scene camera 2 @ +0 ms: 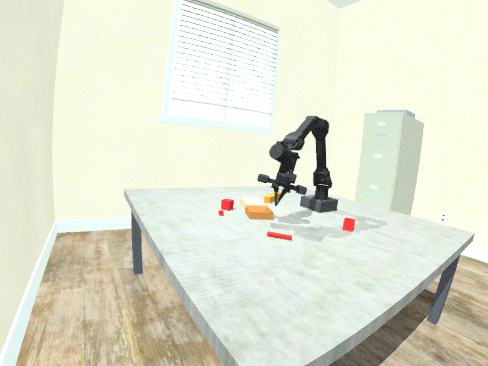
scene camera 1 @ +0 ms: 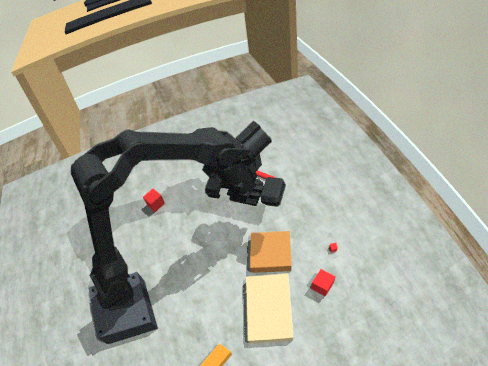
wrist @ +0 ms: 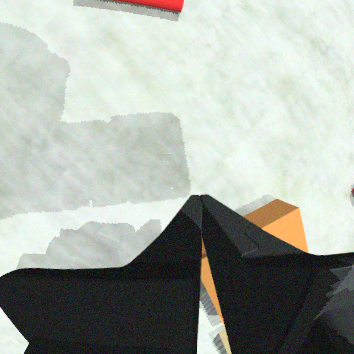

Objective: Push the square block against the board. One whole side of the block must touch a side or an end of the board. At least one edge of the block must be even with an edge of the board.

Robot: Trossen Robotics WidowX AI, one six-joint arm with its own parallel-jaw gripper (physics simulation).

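Frame: origin at the arm's base, x right, y down, z ahead, level; metres.
Where they show: gripper, fingertip midpoint: (scene camera 2: 275, 206) (scene camera 1: 255, 204) (wrist: 198, 202); arm's base, link origin: (scene camera 2: 321, 198) (scene camera 1: 119, 296).
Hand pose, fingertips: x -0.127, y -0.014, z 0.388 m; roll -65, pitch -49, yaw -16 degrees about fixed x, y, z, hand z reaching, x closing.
Each offset is from my fingertips to the centre of the thing.
The orange square block {dz -0.004, dx +0.112, dy +0.055 m} (scene camera 1: 270, 250) (scene camera 2: 260, 213) (wrist: 287, 231) lies flat beyond the far end of the pale yellow board {dz -0.060, dx +0.252, dy +0.055 m} (scene camera 1: 269, 307) (scene camera 2: 250, 202) (wrist: 225, 343). A narrow strip of table shows between them, and their facing sides look roughly parallel. In scene camera 1 the block's left edge sits slightly right of the board's left edge; their right edges are nearly in line. My gripper (scene camera 1: 245, 200) (scene camera 2: 276, 204) (wrist: 198, 202) is shut and empty, above the table near the block's far left side. In the wrist view the fingers hide much of the block and most of the board.
A red cube {dz +0.078, dx +0.243, dy +0.050 m} (scene camera 1: 323, 282) (scene camera 2: 227, 204) and a tiny red cube {dz +0.146, dx +0.161, dy +0.062 m} (scene camera 1: 333, 247) (scene camera 2: 221, 213) lie right of the pair in scene camera 1. Another red cube {dz -0.256, dx -0.159, dy +0.050 m} (scene camera 1: 153, 200) (scene camera 2: 349, 224) lies left. A red rod {dz +0.070, dx -0.129, dy +0.063 m} (scene camera 1: 265, 175) (scene camera 2: 279, 235) (wrist: 150, 4) lies beyond the block. An orange bar {dz -0.274, dx +0.374, dy +0.054 m} (scene camera 1: 216, 356) (scene camera 2: 271, 198) lies near the board.
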